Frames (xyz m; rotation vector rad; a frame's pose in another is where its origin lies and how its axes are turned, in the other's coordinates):
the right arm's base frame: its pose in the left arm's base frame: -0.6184 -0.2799 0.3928 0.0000 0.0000 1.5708
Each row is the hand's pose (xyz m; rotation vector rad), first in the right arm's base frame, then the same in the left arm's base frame.
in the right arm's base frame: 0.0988 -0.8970 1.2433 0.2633 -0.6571 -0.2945
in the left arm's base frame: 0.2786 -0.1811 1.6361 0.6919 -0.2960 1.2077
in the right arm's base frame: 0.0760 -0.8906 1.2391 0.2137 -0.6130 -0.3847
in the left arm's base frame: 0.2722 -0.2039 1.6319 0.6144 -0.2968 1.1293
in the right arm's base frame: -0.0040 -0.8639 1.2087 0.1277 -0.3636 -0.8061
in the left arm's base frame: 0.2455 -0.2839 1.6015 0.3460 -0.1661 0.7459
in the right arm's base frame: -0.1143 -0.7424 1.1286 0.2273 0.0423 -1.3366
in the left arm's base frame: 0.1240 -0.3942 1.5214 0.1215 0.1771 0.2279
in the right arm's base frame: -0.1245 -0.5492 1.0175 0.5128 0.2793 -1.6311
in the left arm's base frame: -0.0692 -0.4044 1.4103 0.1469 0.4984 -0.0996
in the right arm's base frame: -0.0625 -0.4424 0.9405 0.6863 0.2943 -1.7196
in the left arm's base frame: -0.1760 -0.3424 1.3333 0.2431 0.6082 -0.2126
